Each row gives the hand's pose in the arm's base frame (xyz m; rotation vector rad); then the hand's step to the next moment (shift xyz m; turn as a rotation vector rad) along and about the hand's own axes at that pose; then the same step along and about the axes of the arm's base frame.
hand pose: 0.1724 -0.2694 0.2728 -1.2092 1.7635 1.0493
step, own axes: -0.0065 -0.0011 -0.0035 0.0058 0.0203 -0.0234
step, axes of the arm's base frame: 0.0024 -0.0012 0.0070 -0.0239 -0.0189 0.0083
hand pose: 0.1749 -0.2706 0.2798 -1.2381 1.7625 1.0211
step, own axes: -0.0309 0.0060 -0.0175 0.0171 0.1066 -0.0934
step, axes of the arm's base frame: 0.0001 -0.0031 0.0359 -0.1181 -0.0675 0.0432
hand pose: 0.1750 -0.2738 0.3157 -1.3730 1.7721 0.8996
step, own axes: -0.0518 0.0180 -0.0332 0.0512 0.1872 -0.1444
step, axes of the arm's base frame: -0.0120 0.0000 0.0630 -0.2090 -0.1120 0.0478
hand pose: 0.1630 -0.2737 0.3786 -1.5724 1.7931 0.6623
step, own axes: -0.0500 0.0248 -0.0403 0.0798 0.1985 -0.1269
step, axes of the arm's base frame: -0.0270 0.0068 0.0629 -0.2195 -0.1161 0.0143
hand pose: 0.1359 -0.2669 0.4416 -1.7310 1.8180 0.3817
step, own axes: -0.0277 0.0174 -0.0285 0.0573 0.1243 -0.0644
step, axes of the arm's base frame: -0.0239 0.0076 0.0354 -0.1340 -0.0698 -0.0072
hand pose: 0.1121 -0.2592 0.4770 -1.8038 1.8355 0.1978
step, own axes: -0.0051 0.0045 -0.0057 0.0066 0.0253 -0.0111
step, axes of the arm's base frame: -0.0062 0.0022 0.0060 -0.0270 -0.0088 -0.0007
